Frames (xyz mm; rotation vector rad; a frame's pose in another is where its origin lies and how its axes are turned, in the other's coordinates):
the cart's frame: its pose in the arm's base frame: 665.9 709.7 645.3 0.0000 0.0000 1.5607
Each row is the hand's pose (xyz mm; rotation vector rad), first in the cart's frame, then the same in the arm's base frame.
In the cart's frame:
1: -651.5 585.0 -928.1 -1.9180 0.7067 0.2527
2: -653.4 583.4 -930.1 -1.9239 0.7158 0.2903
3: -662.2 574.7 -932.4 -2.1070 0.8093 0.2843
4: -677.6 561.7 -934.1 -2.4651 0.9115 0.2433
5: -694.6 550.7 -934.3 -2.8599 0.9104 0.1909
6: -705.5 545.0 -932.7 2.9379 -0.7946 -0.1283
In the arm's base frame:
1: 74.4 64.1 -282.8 -2.0634 -0.9397 1.1648
2: 75.9 62.2 -284.8 -2.0856 -0.9418 1.1919
3: 84.5 53.3 -287.1 -2.2821 -1.0017 1.0407
4: 97.4 37.8 -288.8 -2.5756 -1.1693 0.6987
5: 108.2 20.7 -289.0 -2.7805 -1.4199 0.2890
6: 113.8 9.7 -287.4 2.6217 1.4879 0.0110

